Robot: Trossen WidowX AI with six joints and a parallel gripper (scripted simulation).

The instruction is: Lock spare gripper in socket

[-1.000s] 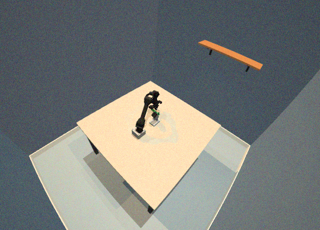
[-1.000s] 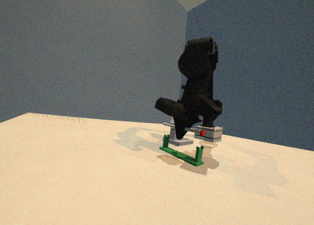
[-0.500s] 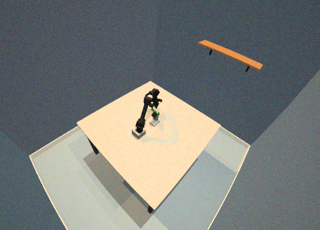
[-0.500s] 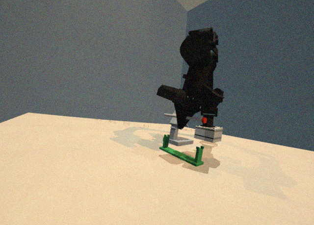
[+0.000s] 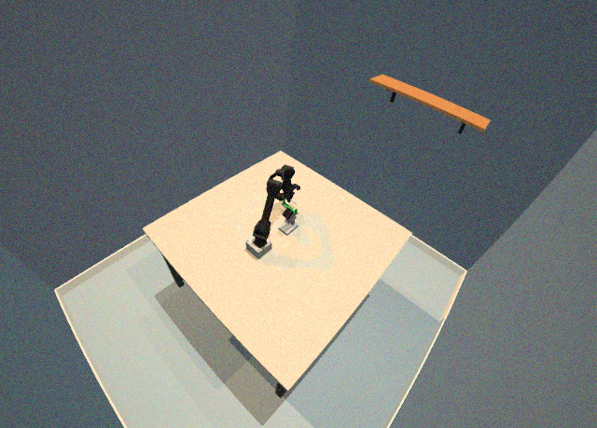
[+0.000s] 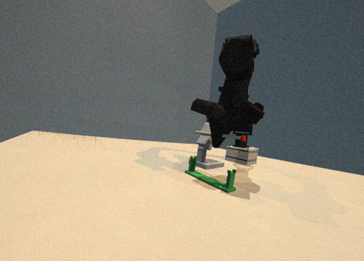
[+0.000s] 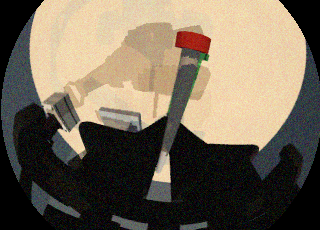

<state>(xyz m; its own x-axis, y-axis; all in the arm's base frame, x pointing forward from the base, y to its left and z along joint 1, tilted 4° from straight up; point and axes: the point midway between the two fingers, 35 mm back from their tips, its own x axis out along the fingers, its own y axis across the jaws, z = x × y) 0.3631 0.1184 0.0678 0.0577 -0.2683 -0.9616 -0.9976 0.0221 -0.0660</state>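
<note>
My gripper tip is now 100 mm to the left of the grey mount, 100 mm past it and 30 mm above it. Also, from my gripper tip: spare gripper 110 mm to the right, 110 mm behind, 40 mm above; green cradle 60 mm below, 20 mm ahead, 10 mm to the left.
</note>
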